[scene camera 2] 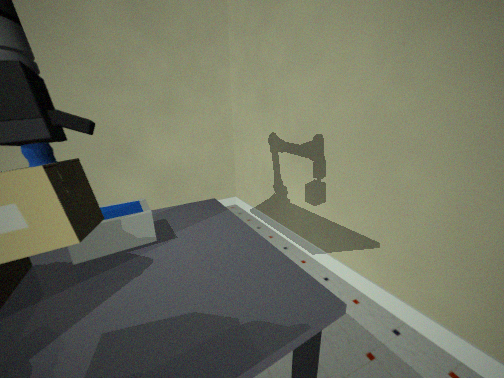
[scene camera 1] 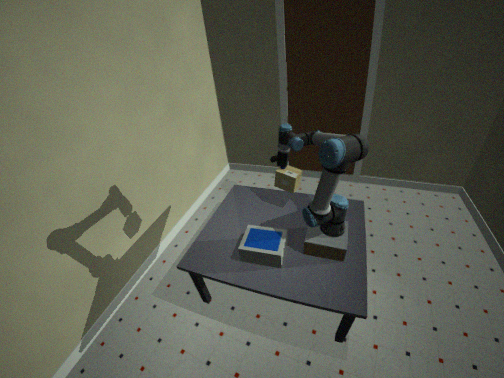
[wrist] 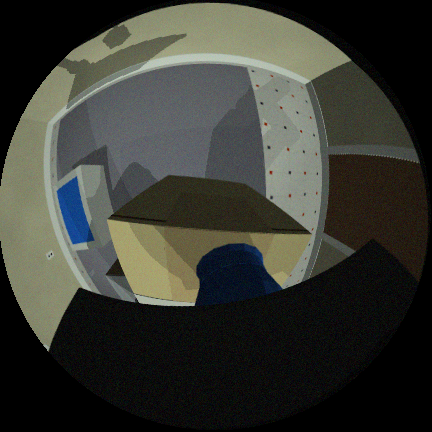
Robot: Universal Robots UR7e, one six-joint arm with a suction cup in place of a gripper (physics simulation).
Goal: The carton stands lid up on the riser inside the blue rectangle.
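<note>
The tan carton hangs in the air above the far part of the table, with a pale label on its upper face. My gripper, a blue suction cup under a black head, is on the carton's upper face and holds it. The pale grey riser stands on the table, apart from the carton and lower than it. The blue rectangle covers much of the riser's top; no carton stands on it.
The dark grey table carries the riser and the arm's box-shaped base, which stands to the right of the riser in scene camera 1. A yellowish wall rises beyond the table's side, with the arm's shadow on it.
</note>
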